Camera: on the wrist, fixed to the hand. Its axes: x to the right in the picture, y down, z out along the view.
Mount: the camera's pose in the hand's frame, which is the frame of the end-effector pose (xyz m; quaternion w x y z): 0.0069 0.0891 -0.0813 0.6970 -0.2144 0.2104 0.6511
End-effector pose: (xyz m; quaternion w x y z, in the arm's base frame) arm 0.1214 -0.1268 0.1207 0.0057 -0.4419 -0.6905 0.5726
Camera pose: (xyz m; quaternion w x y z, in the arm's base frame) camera 0.2128 -0.0628 0.0743 0.3183 0.8793 0.3151 -0.1618
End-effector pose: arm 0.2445 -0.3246 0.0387 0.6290 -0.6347 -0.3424 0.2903
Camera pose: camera 0.3198 -0.3655 -0.0465 0.1854 -0.8613 0.2447 0.4049
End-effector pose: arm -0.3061 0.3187 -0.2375 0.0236 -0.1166 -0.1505 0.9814
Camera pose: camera -0.2946 0.2579 -0.3412 0.6159 0.3908 0.2344 -0.6426
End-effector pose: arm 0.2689 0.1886 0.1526 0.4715 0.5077 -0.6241 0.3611
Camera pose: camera 0.1999 0.2821 0.1856 0.3337 -0.2296 -0.7438 0.5317
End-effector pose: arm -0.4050 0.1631 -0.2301 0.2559 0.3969 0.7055 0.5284
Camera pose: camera -0.4465 0.1360 -0.1199 0.2290 -0.5700 -0.1739 -0.7697
